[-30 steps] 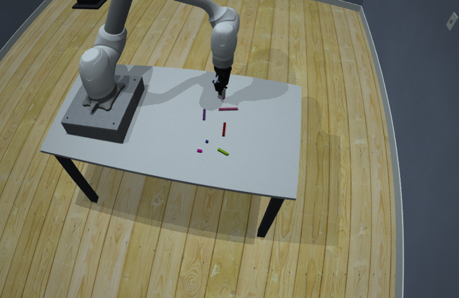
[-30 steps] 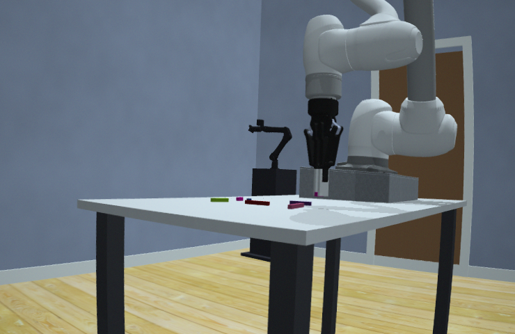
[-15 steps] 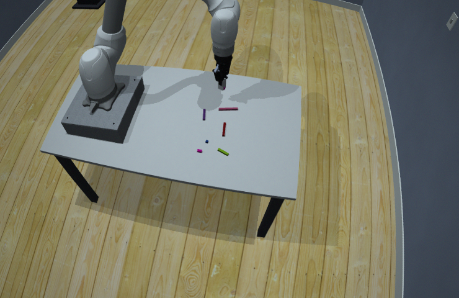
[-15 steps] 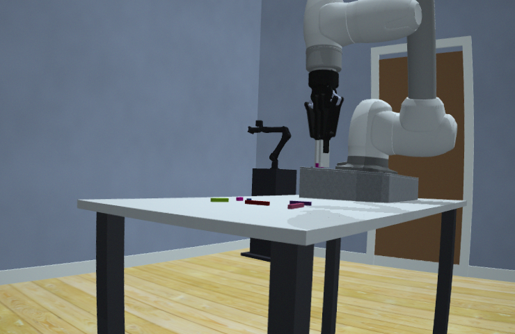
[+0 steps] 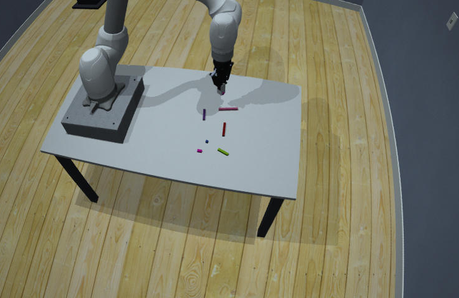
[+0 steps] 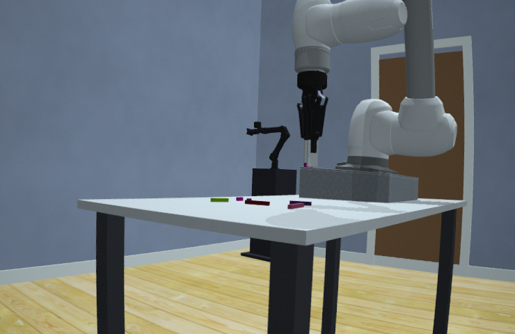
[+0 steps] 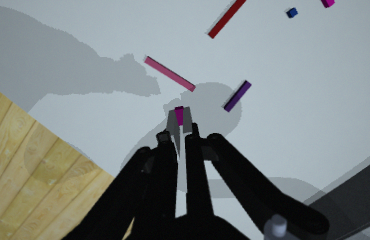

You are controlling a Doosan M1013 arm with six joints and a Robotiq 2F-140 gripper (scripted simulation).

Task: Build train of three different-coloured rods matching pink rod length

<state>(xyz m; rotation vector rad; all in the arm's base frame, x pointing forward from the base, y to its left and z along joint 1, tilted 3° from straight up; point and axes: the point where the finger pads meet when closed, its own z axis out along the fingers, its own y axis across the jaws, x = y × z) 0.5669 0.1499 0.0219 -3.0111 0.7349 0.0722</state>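
The blue rod lies 21 cm to the right of my hand and 13 cm below it. From my hand the other things lie so: red rod (13 cm to the right, 13 cm below, 5 cm ahead); then pink rod (13 cm below, 4 cm ahead, 1 cm to the right); then purple rod (13 cm below, 7 cm to the right, 6 cm behind).
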